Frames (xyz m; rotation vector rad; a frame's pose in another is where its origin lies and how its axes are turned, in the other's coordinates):
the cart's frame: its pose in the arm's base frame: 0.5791 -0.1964 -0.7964 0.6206 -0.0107 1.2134
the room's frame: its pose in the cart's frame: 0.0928 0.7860 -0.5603 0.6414 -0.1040 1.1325
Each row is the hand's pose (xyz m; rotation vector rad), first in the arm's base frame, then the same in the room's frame.
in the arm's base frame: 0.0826 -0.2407 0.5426 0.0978 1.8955 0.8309
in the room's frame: 0.8433 0.6048 1.1711 1.0938 0.8338 -1.8380
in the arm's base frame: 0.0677 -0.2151 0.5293 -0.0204 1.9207 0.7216
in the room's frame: 0.8481 0.5859 1.1452 1.1105 0.9178 -1.9496
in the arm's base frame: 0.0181 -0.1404 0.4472 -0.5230 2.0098 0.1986
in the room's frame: 0.8288 0.5252 1.0416 1.2345 1.3034 -2.4254
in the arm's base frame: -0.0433 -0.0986 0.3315 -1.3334 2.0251 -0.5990
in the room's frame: 0.7744 0.4925 0.9196 -0.9429 -1.2902 1.7344
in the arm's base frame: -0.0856 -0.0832 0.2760 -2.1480 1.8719 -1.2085
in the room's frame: 0.7520 0.4864 0.8520 -0.7304 -1.2116 0.8703
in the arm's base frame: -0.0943 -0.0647 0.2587 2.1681 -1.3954 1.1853
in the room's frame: 0.7482 0.4704 0.8309 -0.6404 -1.1901 0.4048
